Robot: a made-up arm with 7 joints.
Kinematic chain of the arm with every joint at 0, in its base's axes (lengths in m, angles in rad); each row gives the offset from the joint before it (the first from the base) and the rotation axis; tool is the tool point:
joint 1: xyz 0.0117 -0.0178 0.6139 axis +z
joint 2: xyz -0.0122 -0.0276 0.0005 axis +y
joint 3: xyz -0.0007 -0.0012 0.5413 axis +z
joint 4: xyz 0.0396 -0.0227 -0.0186 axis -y
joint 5: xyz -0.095 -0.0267 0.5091 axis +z
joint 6: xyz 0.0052 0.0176 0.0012 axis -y
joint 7: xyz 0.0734 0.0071 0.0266 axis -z
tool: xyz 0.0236 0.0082 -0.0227
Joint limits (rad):
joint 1: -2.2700..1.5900
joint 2: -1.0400..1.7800
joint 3: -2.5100..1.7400
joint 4: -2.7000..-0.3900
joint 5: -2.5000..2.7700
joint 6: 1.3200..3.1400
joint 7: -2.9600..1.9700
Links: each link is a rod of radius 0.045 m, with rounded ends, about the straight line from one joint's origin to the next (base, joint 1, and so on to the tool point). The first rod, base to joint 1, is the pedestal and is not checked.
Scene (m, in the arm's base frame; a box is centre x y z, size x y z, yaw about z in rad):
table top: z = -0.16
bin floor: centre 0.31 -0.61 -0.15 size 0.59 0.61 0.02 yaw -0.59
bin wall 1: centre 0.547 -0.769 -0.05 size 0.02 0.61 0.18 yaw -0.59
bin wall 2: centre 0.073 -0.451 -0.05 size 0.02 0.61 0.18 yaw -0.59
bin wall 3: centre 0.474 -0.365 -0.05 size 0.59 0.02 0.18 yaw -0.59
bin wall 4: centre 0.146 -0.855 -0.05 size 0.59 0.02 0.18 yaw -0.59
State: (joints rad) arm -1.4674 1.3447 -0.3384 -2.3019 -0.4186 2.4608 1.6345
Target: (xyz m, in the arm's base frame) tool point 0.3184 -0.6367 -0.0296
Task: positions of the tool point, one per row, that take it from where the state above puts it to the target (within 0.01 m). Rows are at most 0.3 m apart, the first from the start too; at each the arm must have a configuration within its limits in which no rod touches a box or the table.
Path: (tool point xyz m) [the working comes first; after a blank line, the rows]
Joints at the target: -1.0193 1.6732 -0.0138 -1.4040 -0.3877 2.3978 1.5504
Straight joint move there: touches bin wall 2.

1: 0.0295 -0.5656 0.1373
2: 0.3184 -0.6367 0.1621
3: 0.3227 -0.6441 0.0663
4: 0.3184 -0.6367 -0.0296

